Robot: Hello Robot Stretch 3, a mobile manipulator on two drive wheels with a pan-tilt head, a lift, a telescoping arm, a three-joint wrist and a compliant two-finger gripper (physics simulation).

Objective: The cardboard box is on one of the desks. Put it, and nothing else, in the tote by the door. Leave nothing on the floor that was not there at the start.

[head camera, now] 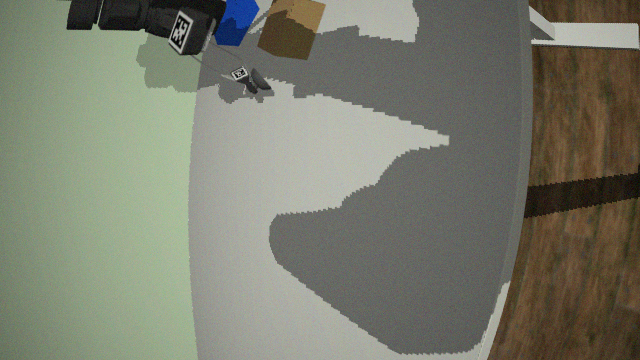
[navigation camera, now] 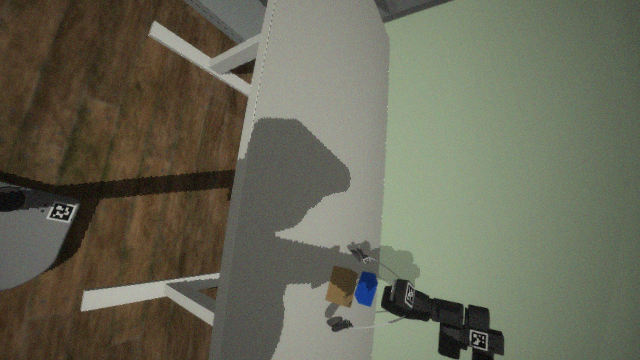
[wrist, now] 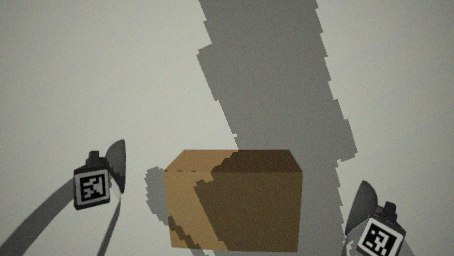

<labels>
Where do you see a cardboard box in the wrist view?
211, 195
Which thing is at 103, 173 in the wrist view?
My gripper.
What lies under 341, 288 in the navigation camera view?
A cardboard box.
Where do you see my gripper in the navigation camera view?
At 340, 284
</labels>
